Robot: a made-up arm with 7 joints.
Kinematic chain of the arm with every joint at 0, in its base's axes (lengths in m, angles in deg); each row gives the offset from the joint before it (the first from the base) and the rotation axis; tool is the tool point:
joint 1: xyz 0 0.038 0 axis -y
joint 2: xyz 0 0.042 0 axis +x
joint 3: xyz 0 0 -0.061 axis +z
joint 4: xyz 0 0 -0.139 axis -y
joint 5: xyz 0 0 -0.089 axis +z
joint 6: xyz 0 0 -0.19 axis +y
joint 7: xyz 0 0 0 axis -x
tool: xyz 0 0 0
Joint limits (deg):
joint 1: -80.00..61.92
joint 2: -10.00..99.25
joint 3: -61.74..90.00
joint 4: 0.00..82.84
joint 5: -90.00..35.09
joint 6: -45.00..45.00
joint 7: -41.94..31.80
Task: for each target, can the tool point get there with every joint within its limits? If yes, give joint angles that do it. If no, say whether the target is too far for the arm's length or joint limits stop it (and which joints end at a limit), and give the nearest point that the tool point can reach.
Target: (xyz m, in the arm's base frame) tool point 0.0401 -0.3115 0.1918
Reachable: no: joint limits stop it (at a limit: joint 1, joint 2, joint 3, joint 4) | nearest point 0.2283 -0.2009 0.0267 | short by 0.274 m
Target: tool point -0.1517 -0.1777 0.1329
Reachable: no: joint limits stop it (at a limit: joint 1, joint 2, joint 3, joint 4) | nearest point -0.1632 -0.2009 -0.1619 | short by 0.296 m
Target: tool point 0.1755 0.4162 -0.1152
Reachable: yes | joints -36.47 64.40 36.63 69.40 6.96 0.26 6.89
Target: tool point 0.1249 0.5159 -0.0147
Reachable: yes | joints 38.42 59.14 58.91 38.00 -70.62 12.48 -14.98
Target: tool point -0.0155 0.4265 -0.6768
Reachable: no: too far | nearest point -0.0098 0.2982 -0.4263 | short by 0.282 m
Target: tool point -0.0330 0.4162 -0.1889
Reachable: yes | joints -60.42 31.59 56.37 73.34 -38.00 -2.69 -16.53
